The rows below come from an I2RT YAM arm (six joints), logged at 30 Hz.
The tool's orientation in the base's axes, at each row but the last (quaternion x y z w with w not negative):
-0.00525, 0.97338, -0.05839, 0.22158
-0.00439, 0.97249, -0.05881, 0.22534
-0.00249, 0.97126, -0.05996, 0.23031
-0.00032, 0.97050, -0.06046, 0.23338
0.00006, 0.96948, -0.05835, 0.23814
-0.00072, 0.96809, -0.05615, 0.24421
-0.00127, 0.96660, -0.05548, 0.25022
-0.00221, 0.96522, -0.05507, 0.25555
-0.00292, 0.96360, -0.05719, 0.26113
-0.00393, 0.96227, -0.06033, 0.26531
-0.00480, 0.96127, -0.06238, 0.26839
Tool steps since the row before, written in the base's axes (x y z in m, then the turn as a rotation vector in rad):
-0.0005, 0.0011, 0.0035, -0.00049, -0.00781, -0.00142
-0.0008, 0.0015, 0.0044, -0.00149, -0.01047, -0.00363
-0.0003, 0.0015, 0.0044, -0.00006, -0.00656, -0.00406
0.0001, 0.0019, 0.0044, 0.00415, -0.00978, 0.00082
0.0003, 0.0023, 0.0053, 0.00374, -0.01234, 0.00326
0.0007, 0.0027, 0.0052, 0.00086, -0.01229, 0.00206
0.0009, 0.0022, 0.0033, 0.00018, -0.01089, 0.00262
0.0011, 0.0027, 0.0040, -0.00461, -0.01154, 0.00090
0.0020, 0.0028, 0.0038, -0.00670, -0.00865, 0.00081
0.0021, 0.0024, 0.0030, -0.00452, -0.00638, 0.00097
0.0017, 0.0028, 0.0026, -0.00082, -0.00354, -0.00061
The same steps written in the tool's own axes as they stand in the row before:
-0.0011, 0.0007, -0.0035, 0.00134, -0.00760, 0.00193
-0.0013, 0.0010, -0.0044, 0.00329, -0.01000, 0.00376
-0.0017, 0.0010, -0.0042, 0.00208, -0.00604, 0.00433
-0.0021, 0.0014, -0.0041, -0.00379, -0.00969, 0.00230
-0.0028, 0.0017, -0.0048, -0.00448, -0.01252, 0.00026
-0.0032, 0.0021, -0.0045, -0.00138, -0.01241, -0.00006
-0.0024, 0.0019, -0.0027, -0.00110, -0.01110, -0.00103
-0.0030, 0.0023, -0.0032, 0.00394, -0.01168, -0.00184
-0.0037, 0.0024, -0.0026, 0.00569, -0.00885, -0.00313
-0.0034, 0.0021, -0.0018, 0.00364, -0.00656, -0.00241
-0.0029, 0.0025, -0.0017, 0.00117, -0.00346, 0.00051

